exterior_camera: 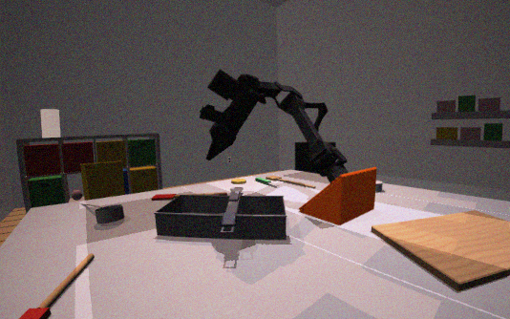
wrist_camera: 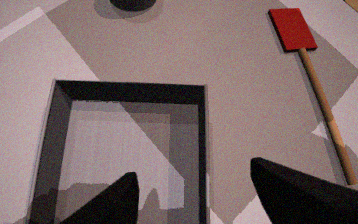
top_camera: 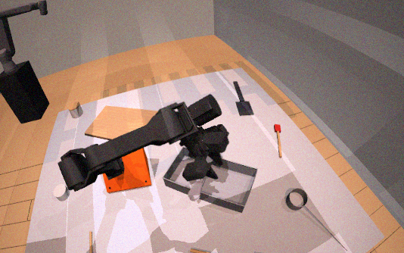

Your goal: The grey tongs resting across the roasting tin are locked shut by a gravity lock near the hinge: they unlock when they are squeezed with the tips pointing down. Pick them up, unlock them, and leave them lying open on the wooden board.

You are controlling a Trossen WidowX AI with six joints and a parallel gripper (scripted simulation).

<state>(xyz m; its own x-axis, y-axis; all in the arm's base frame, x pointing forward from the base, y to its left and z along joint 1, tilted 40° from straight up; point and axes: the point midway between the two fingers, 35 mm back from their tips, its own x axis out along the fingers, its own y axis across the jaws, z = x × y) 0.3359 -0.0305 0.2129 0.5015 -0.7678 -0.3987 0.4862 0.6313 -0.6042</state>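
The roasting tin lies 10 mm behind my gripper tip, 70 mm to the left of it and 140 mm below it. The rest, counted from my gripper tip: black spatula: 280 mm ahead, 540 mm to the left, 170 mm below; then wooden board: 380 mm behind, 510 mm to the left, 160 mm below.
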